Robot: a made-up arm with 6 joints.
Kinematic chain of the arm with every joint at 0, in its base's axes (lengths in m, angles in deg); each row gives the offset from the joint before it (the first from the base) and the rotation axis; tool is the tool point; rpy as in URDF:
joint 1: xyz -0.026 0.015 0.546 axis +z
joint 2: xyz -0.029 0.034 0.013 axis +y
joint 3: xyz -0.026 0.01 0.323 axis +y
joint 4: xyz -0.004 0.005 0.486 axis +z
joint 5: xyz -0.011 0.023 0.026 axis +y
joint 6: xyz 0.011 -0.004 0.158 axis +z
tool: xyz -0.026 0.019 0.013 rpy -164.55 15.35 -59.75
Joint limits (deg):
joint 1: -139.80..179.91
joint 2: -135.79..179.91
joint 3: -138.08..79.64
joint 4: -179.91..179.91
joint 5: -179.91..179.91
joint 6: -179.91..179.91
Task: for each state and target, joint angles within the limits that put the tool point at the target. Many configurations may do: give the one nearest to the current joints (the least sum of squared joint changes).
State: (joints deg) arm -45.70 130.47 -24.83 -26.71 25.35 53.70
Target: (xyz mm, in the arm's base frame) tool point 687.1 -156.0 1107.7
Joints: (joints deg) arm -17.42 90.08 -51.50 -25.92 16.05 52.67
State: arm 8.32 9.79 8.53 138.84 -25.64 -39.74
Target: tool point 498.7 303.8 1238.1
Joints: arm 34.04 19.23 32.02 144.53 -35.24 -37.47
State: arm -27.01 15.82 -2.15 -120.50 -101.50 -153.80
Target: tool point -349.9 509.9 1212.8
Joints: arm -34.86 -24.23 -28.13 -109.77 -103.42 -155.66
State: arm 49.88 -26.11 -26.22 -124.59 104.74 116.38
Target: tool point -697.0 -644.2 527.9
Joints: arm 41.50 -69.98 -21.96 -128.50 58.02 108.36
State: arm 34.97 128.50 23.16 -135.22 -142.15 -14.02
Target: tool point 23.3 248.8 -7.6
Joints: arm 52.33 129.14 39.38 -129.89 -142.26 -13.33
